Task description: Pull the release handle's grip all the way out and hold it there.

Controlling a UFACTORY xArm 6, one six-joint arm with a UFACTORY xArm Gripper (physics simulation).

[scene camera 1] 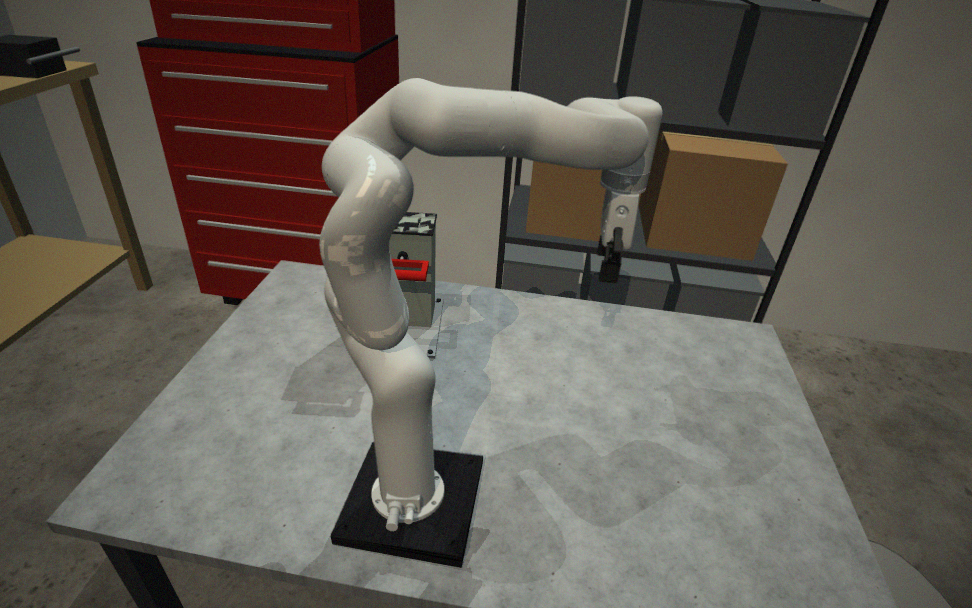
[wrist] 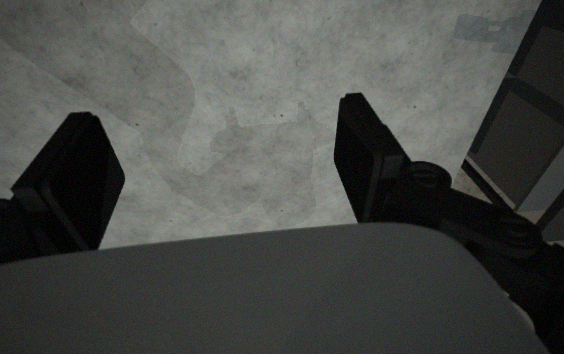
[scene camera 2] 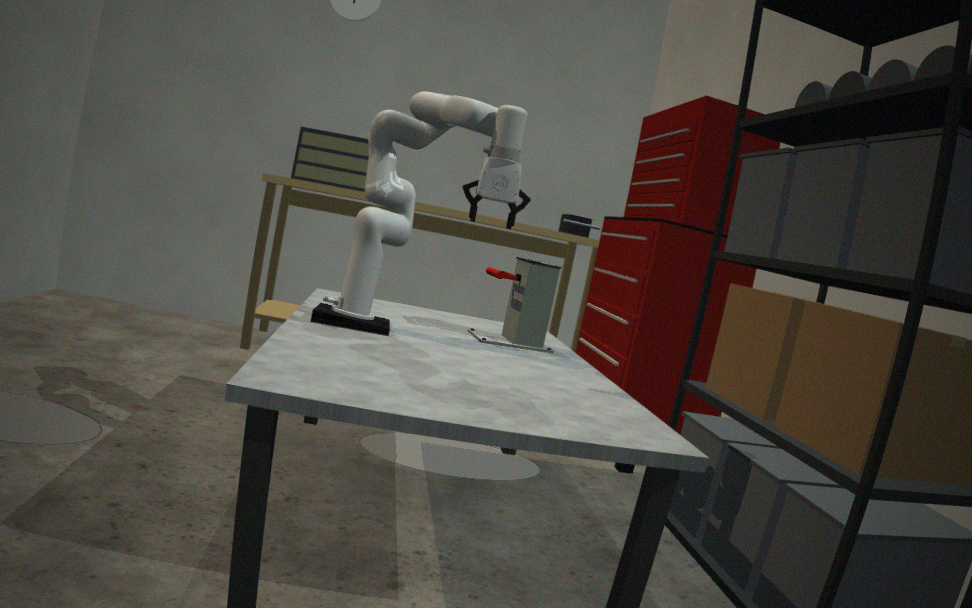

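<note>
The release handle is a red loop grip (scene camera 1: 412, 273) (scene camera 2: 501, 273) on the front of an upright grey-green box (scene camera 1: 422, 306) (scene camera 2: 531, 304). In scene camera 1 the arm hides the left part of the grip and of the box. The grip stands out from the box on the side toward the robot's base. My gripper (scene camera 1: 610, 278) (scene camera 2: 491, 221) (wrist: 227, 136) is open, with nothing between its fingers, and points down high above the table. In scene camera 1 it is well to the right of the handle; in scene camera 2 it is above the grip's height. The handle does not show in the wrist view.
The box stands on a thin bolted plate (scene camera 1: 435, 336) (scene camera 2: 478, 337) on the grey table (scene camera 1: 645, 372) (scene camera 2: 430, 380). The arm's black base plate (scene camera 1: 465, 501) (scene camera 2: 351, 324) is at the near edge in scene camera 1. A red tool cabinet (scene camera 1: 250, 107) (scene camera 2: 663, 286) and a shelf rack (scene camera 1: 824, 172) stand behind the table.
</note>
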